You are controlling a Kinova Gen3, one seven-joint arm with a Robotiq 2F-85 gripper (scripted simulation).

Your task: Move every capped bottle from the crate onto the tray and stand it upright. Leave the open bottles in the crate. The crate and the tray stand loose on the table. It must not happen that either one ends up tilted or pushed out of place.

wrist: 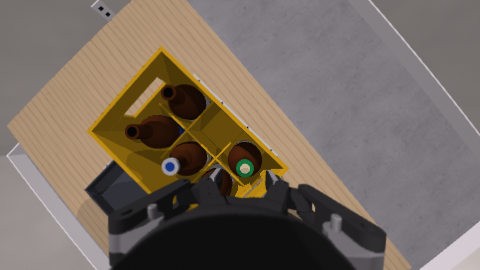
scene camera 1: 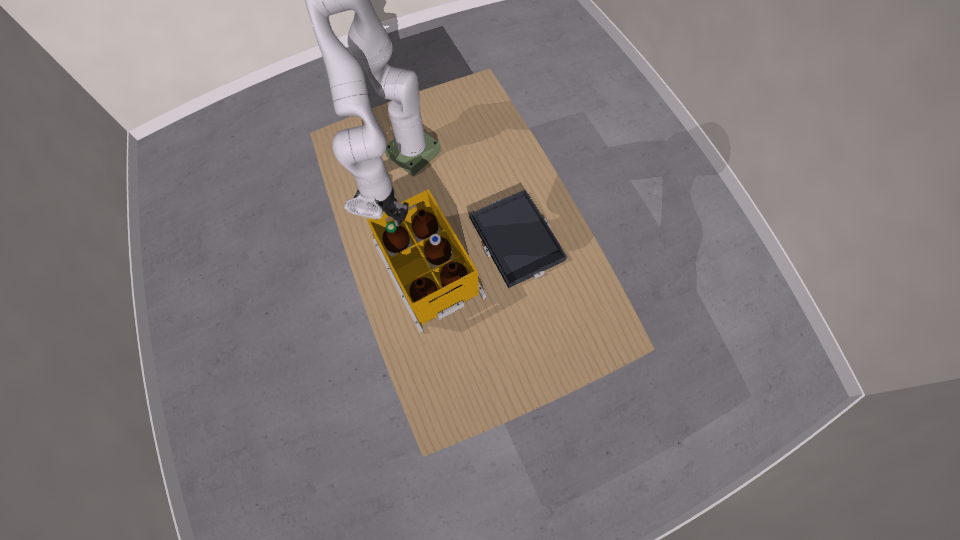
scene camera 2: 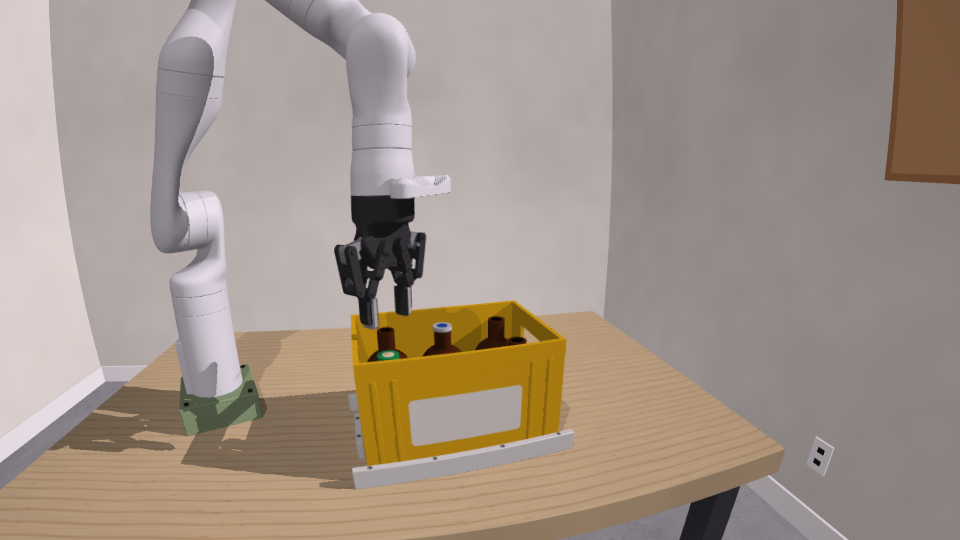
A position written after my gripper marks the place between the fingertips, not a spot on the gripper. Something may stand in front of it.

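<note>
Scene camera 1 gives me a dark tray (scene camera 1: 516, 235). My own gripper (scene camera 2: 387, 321) is there for me to see as well. In the wrist view I find a yellow crate (wrist: 216, 127), and along with the crate the tray (wrist: 113, 188) and my gripper (wrist: 243, 177).
</note>
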